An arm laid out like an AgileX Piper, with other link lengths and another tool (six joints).
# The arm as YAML. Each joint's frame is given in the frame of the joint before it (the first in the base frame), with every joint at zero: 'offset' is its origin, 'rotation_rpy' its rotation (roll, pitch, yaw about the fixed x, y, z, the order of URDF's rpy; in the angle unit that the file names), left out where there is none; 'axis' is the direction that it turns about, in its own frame. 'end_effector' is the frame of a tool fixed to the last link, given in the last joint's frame.
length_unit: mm
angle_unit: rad
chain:
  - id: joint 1
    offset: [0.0, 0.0, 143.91]
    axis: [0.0, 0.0, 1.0]
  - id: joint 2
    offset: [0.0, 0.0, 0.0]
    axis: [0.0, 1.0, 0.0]
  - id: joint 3
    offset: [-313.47, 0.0, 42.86]
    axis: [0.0, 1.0, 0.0]
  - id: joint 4
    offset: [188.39, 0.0, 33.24]
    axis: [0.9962, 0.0, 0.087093]
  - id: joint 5
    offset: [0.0, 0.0, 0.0]
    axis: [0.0, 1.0, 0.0]
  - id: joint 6
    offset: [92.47, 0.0, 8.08]
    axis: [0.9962, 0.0, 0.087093]
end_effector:
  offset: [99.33, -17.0, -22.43]
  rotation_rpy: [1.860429, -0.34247, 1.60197]
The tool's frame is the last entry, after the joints.
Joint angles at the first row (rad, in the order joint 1, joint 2, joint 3, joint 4, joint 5, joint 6):
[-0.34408, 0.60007, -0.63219, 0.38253, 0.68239, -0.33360]
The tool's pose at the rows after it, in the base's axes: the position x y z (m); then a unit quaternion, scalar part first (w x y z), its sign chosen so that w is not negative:
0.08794 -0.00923 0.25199 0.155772 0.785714 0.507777 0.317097
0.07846 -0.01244 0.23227 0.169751 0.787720 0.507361 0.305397
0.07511 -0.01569 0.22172 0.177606 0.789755 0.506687 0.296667
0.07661 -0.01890 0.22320 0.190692 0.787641 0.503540 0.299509
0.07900 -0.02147 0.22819 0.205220 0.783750 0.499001 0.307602
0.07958 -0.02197 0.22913 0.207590 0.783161 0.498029 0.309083
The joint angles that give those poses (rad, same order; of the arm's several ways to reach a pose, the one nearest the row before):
[-0.34413, 0.51462, -0.53144, 0.34957, 0.65243, -0.34450]
[-0.34410, 0.46079, -0.44455, 0.31715, 0.61140, -0.34651]
[-0.34406, 0.44329, -0.39677, 0.29529, 0.57922, -0.34647]
[-0.34403, 0.43957, -0.38673, 0.28596, 0.54698, -0.34639]
[-0.34411, 0.43535, -0.38672, 0.28367, 0.51579, -0.34655]
[-0.34411, 0.43570, -0.38672, 0.28367, 0.50943, -0.34654]

